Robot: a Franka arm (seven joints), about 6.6 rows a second.
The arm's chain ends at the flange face. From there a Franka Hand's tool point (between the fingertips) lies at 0.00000 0.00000 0.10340 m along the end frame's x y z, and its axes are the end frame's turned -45 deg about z.
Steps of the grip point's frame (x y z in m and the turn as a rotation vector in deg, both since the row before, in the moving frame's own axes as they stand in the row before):
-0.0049, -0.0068, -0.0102, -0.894, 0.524, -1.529
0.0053, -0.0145, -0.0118, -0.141, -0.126, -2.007
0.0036, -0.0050, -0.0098, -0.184, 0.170, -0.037
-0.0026, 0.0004, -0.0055, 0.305, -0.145, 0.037
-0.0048, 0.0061, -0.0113, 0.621, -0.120, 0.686
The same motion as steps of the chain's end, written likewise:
-0.0101, -0.0018, -0.0102, -0.262, 1.003, -1.529
-0.0065, -0.0143, -0.0118, -0.189, 0.011, -2.007
-0.0014, -0.0061, -0.0098, -0.010, 0.250, -0.037
-0.0010, 0.0023, -0.0055, 0.113, -0.318, 0.037
0.0019, 0.0084, -0.0113, 0.354, -0.524, 0.686

